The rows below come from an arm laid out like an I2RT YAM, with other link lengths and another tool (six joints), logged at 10 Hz.
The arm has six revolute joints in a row. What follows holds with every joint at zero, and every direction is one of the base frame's. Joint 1 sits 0.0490 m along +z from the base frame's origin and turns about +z. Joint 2 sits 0.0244 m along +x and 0.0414 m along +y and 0.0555 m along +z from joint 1 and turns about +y. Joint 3 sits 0.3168 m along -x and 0.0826 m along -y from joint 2 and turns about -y. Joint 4 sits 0.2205 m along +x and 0.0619 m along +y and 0.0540 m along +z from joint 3 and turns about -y. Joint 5 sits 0.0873 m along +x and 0.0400 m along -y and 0.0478 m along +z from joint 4 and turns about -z. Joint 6 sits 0.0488 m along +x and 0.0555 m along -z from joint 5 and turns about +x. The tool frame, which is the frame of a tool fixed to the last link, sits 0.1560 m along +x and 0.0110 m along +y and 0.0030 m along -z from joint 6; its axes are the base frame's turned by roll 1.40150, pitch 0.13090 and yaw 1.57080 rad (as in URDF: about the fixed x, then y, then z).
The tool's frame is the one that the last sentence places.
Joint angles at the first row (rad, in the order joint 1, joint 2, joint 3, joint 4, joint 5, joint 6):
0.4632, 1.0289, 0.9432, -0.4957, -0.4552, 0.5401
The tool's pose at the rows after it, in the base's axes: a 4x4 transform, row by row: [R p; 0 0 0 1], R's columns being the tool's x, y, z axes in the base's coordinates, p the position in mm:
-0.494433, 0.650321, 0.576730, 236.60; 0.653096, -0.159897, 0.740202, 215.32; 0.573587, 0.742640, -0.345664, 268.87; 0, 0, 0, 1
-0.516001, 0.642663, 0.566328, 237.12; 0.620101, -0.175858, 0.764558, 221.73; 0.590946, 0.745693, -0.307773, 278.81; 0, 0, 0, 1
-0.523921, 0.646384, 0.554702, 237.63; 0.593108, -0.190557, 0.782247, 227.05; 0.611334, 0.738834, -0.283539, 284.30; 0, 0, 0, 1
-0.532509, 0.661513, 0.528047, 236.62; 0.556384, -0.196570, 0.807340, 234.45; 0.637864, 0.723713, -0.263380, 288.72; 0, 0, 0, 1
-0.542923, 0.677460, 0.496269, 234.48; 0.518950, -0.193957, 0.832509, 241.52; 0.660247, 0.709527, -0.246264, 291.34; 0, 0, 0, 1
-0.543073, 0.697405, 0.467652, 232.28; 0.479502, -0.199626, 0.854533, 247.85; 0.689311, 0.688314, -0.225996, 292.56; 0, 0, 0, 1
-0.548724, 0.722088, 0.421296, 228.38; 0.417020, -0.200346, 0.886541, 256.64; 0.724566, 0.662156, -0.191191, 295.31; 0, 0, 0, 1
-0.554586, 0.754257, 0.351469, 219.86; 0.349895, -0.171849, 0.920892, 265.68; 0.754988, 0.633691, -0.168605, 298.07; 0, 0, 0, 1
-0.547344, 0.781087, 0.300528, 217.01; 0.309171, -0.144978, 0.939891, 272.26; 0.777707, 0.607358, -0.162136, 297.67; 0, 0, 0, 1
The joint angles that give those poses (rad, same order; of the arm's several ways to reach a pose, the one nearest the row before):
0.4628, 1.0356, 0.9480, -0.4691, -0.4916, 0.5504
0.4629, 1.0385, 0.9465, -0.4263, -0.5235, 0.5663
0.4628, 1.0452, 0.9411, -0.3897, -0.5506, 0.5883
0.4631, 1.0610, 0.9386, -0.3558, -0.5931, 0.6105
0.4633, 1.0774, 0.9335, -0.3241, -0.6382, 0.6256
0.4632, 1.0898, 0.9148, -0.2765, -0.6818, 0.6565
0.4623, 1.1088, 0.8873, -0.2009, -0.7496, 0.6964
0.4647, 1.1352, 0.8820, -0.1641, -0.8316, 0.7167
0.4648, 1.1696, 0.8881, -0.1473, -0.8886, 0.7270

